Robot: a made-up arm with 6 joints.
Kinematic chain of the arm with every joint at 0, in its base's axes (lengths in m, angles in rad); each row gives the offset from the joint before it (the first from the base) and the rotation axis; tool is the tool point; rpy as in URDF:
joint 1: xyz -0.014 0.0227 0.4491 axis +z
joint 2: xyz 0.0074 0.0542 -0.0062 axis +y
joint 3: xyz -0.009 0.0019 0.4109 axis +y
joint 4: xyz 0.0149 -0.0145 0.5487 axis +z
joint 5: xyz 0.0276 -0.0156 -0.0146 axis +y
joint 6: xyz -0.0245 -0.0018 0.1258 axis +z
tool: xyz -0.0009 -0.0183 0.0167 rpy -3.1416 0 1.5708
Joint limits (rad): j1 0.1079..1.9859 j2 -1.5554..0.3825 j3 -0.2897..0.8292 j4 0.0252..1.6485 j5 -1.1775..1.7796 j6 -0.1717..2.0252
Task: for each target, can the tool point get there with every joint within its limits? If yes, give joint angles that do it. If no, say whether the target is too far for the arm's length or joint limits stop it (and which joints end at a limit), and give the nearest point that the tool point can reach.
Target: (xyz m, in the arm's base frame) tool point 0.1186 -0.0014 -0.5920
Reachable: no: joint limits stop it (at a limit: joint 1, joint 2, joint 3, joint 4, joint 5, joint 6) | nearest point 0.3531 -0.8188 0.1925 | short by 1.157 m
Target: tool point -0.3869 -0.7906 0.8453
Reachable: yes | joints 1.3717 -1.3311 0.2563 1.4521 1.3701 1.7913
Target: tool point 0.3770 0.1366 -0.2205
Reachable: no: joint limits stop it (at a limit: joint 1, joint 2, joint 3, joint 5, joint 6) | nearest point 0.3758 -0.8120 0.2029 | short by 1.039 m
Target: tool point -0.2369 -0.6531 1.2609
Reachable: yes | joints 1.2743 -0.7120 -0.0607 0.3536 0.0170 0.5882
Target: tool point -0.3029 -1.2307 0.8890
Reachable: no: too far | nearest point -0.2448 -0.9787 0.7998 | short by 0.274 m
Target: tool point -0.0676 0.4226 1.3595
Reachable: yes | joints 1.4357 0.2280 0.0091 0.5219 1.3626 1.4859
